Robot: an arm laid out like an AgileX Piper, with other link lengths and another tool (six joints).
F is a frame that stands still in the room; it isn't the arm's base.
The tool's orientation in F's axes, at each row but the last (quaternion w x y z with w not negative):
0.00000 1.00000 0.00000 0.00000
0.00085 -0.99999 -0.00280 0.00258
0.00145 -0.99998 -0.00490 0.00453
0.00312 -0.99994 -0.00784 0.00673
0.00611 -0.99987 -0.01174 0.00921
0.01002 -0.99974 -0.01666 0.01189
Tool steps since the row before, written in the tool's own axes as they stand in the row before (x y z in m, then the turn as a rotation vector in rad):
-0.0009 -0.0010 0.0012 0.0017 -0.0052 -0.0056
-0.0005 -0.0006 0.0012 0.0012 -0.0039 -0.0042
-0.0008 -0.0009 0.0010 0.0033 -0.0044 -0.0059
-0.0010 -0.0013 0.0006 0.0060 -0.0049 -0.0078
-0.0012 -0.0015 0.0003 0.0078 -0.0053 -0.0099
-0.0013 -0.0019 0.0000 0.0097 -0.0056 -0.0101
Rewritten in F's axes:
-0.0009 0.0010 -0.0012 0.0017 0.0052 0.0056
-0.0005 0.0006 -0.0012 0.0012 0.0039 0.0042
-0.0008 0.0009 -0.0010 0.0033 0.0044 0.0059
-0.0010 0.0013 -0.0006 0.0060 0.0049 0.0077
-0.0012 0.0015 -0.0003 0.0079 0.0054 0.0098
-0.0014 0.0019 0.0001 0.0098 0.0057 0.0100

